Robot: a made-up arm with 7 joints.
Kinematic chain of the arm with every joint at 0, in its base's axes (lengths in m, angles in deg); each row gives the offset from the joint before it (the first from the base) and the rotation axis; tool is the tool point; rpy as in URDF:
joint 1: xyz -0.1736 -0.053 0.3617 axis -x
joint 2: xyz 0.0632 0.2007 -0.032 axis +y
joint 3: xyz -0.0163 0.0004 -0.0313 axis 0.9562 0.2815 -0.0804
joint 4: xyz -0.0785 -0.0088 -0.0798 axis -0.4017 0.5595 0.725
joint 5: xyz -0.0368 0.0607 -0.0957 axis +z
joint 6: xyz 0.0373 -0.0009 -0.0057 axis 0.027 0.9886 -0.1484
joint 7: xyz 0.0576 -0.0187 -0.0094 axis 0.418 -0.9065 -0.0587
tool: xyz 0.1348 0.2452 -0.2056 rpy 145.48 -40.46 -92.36
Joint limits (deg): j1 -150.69..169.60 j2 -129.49..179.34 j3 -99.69..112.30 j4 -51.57..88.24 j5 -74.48..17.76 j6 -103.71..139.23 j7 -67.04..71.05
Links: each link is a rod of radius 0.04 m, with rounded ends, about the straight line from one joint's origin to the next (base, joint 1, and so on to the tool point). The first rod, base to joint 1, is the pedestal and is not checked.
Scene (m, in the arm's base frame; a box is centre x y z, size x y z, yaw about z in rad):
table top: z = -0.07
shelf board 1: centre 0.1 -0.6 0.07 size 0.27 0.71 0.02 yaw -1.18
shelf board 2: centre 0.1 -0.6 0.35 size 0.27 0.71 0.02 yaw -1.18
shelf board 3: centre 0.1 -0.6 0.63 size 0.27 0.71 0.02 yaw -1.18
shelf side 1: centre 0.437 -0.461 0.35 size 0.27 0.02 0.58 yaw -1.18
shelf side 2: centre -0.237 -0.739 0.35 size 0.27 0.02 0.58 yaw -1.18
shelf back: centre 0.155 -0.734 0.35 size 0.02 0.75 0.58 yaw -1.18
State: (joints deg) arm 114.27 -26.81 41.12 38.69 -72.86 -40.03 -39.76
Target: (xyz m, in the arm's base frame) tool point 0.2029 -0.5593 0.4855
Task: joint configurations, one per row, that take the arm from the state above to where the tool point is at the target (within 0.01 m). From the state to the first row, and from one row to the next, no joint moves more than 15 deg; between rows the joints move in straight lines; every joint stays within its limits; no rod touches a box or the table.
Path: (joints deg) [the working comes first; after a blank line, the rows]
Joints at the target: 137.90 -48.71 28.51 38.79 -72.08 -32.99 -42.73
Straight joint move there: touches shelf board 2.

1: 106.80 -14.09 37.49 29.42 -73.26 -51.47 -35.31
2: 99.32 -1.37 33.86 20.14 -73.67 -62.91 -30.87
3: 91.85 11.35 30.24 10.87 -74.08 -74.35 -26.42
4: 84.38 24.07 26.61 1.60 -74.48 -85.79 -21.97
5: 98.67 11.91 19.86 6.96 -74.48 -81.17 -23.76
6: 112.97 -0.25 13.12 12.33 -74.48 -76.55 -25.54
7: 127.27 -12.41 6.38 17.69 -74.48 -71.93 -27.32
8: 130.81 -24.51 13.75 24.72 -73.68 -58.95 -32.46
9: 134.36 -36.61 21.13 31.76 -72.88 -45.97 -37.60
10: 137.90 -48.71 28.51 38.79 -72.08 -32.99 -42.73

